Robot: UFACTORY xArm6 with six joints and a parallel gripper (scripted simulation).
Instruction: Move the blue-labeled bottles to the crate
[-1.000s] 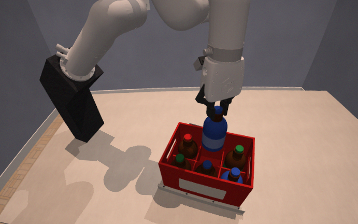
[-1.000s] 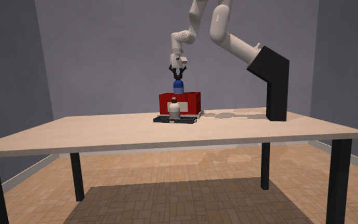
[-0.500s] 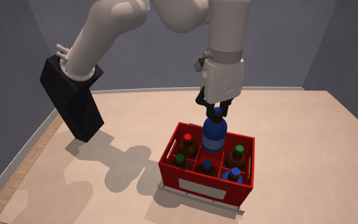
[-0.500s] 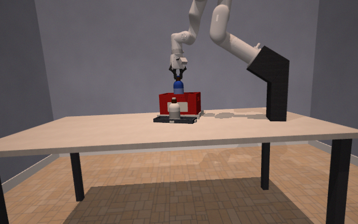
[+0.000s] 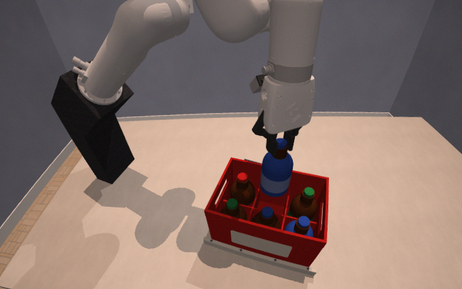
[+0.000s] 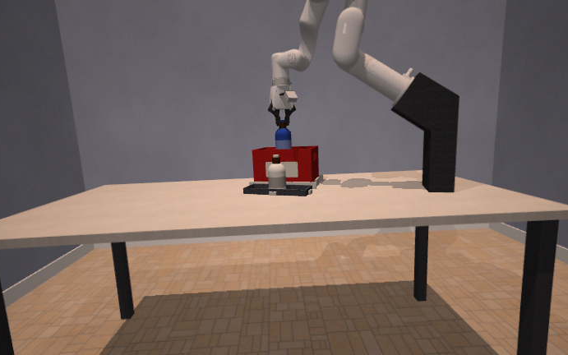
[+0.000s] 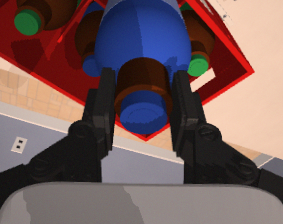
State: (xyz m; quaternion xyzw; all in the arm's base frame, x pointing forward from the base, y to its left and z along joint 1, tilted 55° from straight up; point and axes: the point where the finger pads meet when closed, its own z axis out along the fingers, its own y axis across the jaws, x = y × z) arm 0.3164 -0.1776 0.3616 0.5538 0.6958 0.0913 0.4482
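My gripper is now 30 mm past the crate, 30 mm to the left of it and 210 mm above it. From my hand the other things lie so: dark tray (90 mm ahead, 110 mm to the left, 290 mm below); then white-labeled bottle (90 mm ahead, 110 mm to the left, 210 mm below).
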